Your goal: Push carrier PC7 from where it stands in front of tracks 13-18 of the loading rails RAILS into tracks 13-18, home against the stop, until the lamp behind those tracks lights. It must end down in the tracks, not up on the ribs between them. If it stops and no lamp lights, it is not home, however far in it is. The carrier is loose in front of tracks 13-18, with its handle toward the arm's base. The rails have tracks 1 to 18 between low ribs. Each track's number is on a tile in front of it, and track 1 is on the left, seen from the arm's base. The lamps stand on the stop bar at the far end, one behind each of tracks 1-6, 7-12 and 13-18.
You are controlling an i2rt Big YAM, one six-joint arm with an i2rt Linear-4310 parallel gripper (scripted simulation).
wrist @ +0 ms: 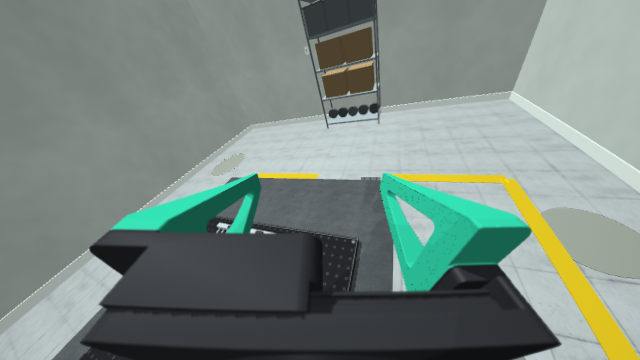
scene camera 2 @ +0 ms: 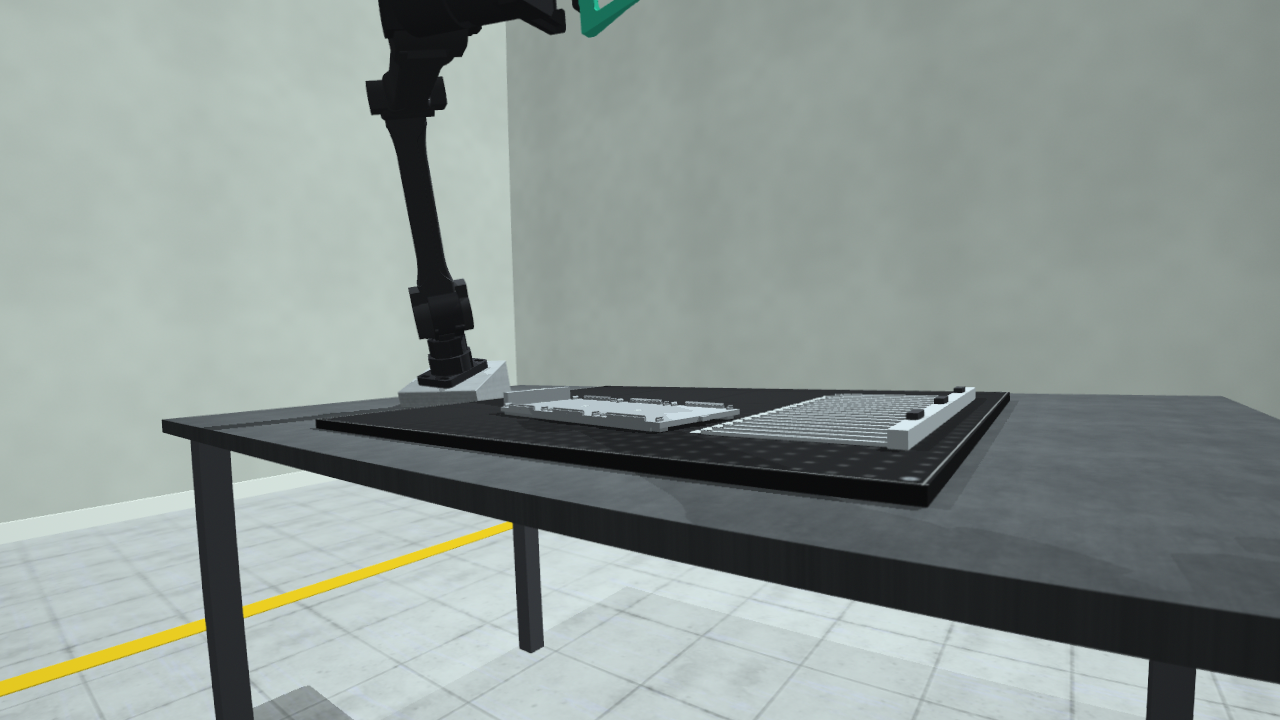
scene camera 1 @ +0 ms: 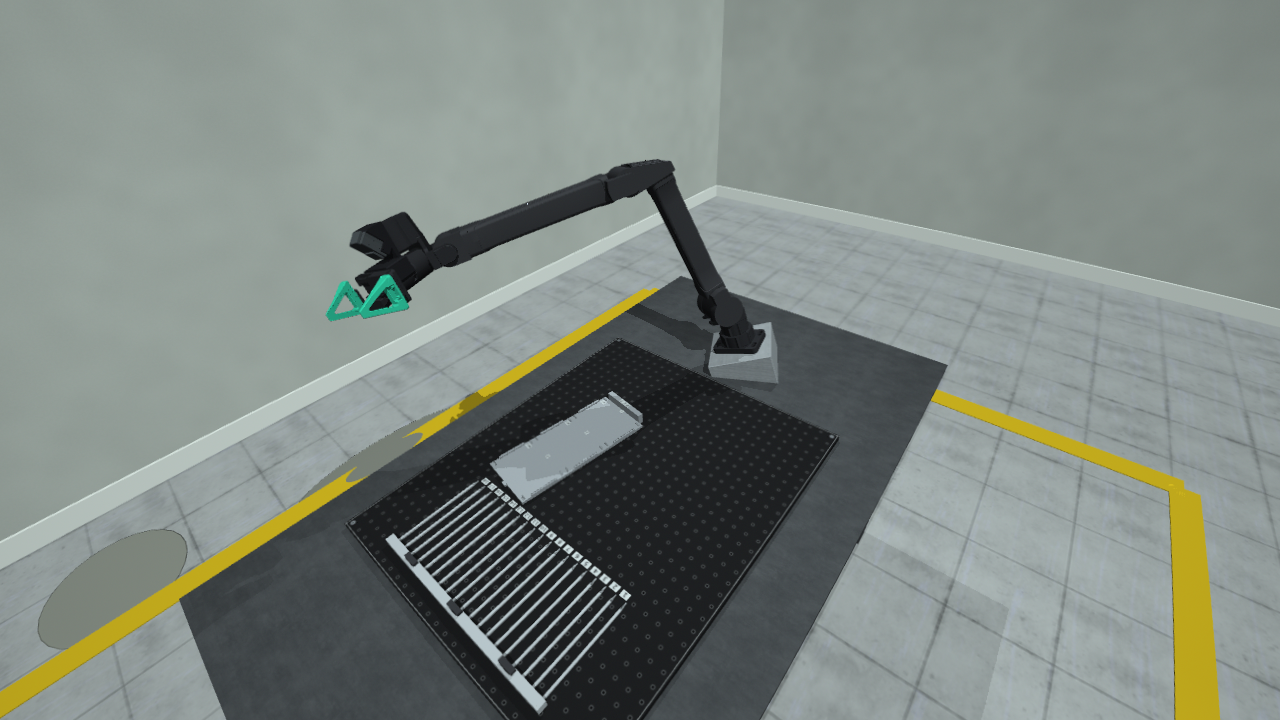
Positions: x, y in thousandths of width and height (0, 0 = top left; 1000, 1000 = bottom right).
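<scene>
I can see a carrier PC7 in scene camera 2 (500, 576), and the carrier PC7 is there in scene camera 1 (414, 652) as well.
</scene>
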